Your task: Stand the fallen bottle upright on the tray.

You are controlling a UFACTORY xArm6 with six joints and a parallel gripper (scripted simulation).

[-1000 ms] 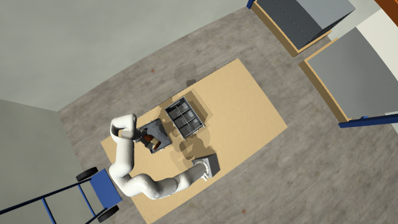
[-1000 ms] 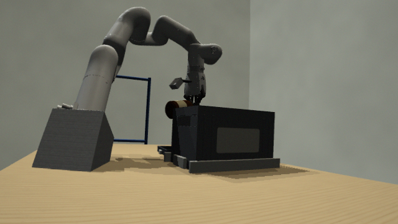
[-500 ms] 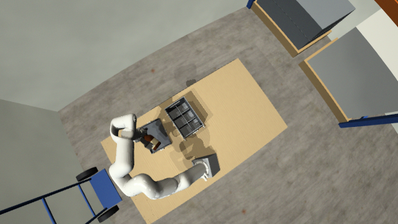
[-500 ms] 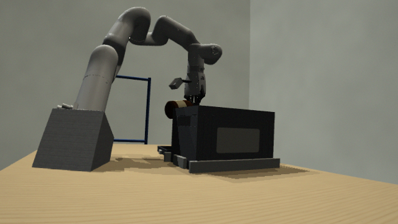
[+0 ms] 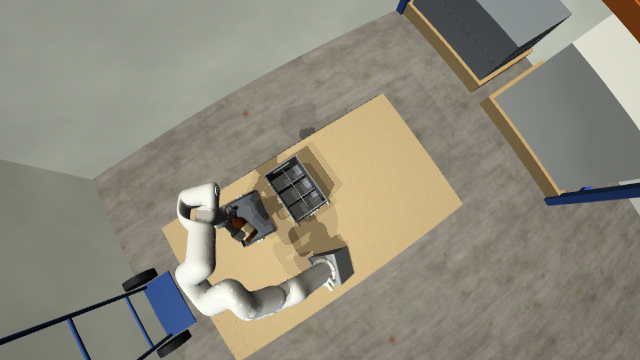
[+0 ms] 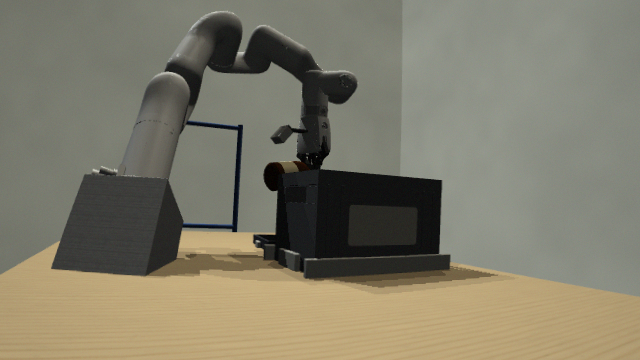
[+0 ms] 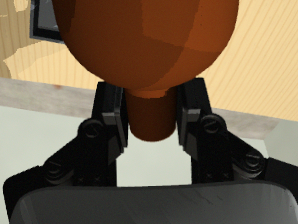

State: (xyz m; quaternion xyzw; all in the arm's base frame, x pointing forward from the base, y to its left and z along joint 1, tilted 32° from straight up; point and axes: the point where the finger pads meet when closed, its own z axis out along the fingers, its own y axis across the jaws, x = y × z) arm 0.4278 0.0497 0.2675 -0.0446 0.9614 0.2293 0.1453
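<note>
Now: the brown bottle 60 mm behind my hand, 10 mm to the right of it and 10 mm below it. Also, from my hand: dark tray (20 mm behind, 30 mm to the right, 190 mm below); dark crate (70 mm behind, 320 mm to the right, 120 mm below).
</note>
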